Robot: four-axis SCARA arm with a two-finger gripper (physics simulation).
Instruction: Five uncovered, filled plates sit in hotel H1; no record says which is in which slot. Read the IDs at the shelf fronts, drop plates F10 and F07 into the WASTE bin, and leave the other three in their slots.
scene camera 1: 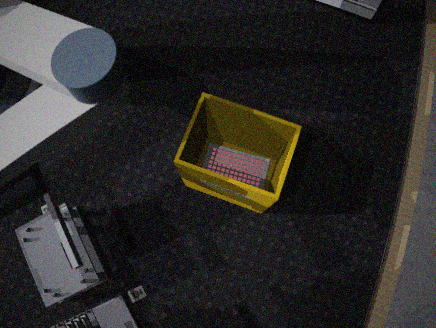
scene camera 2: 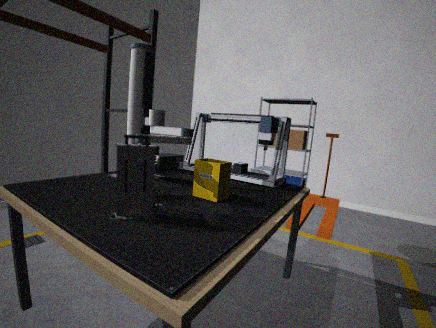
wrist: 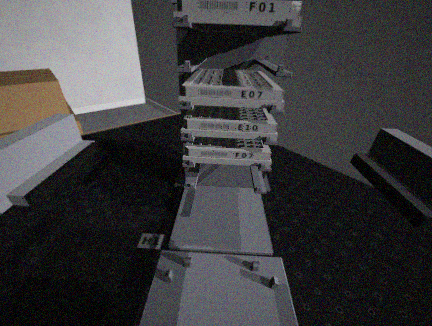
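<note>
Hotel H1 holds four labelled plates in the wrist view. From the top they are F01, E07, E10 and F07. A slot with bare rails lies between F01 and E07, and bare rails show below F07. The yellow WASTE bin has a plate with pink wells lying on its floor. My gripper is open and empty, its fingers wide apart to either side of the hotel column, in front of the plates.
A grey plate nest with pegs stands in front of the hotel, beside the H1 tag. A gantry frame stands behind the bin. Cardboard boxes show at the left in the wrist view.
</note>
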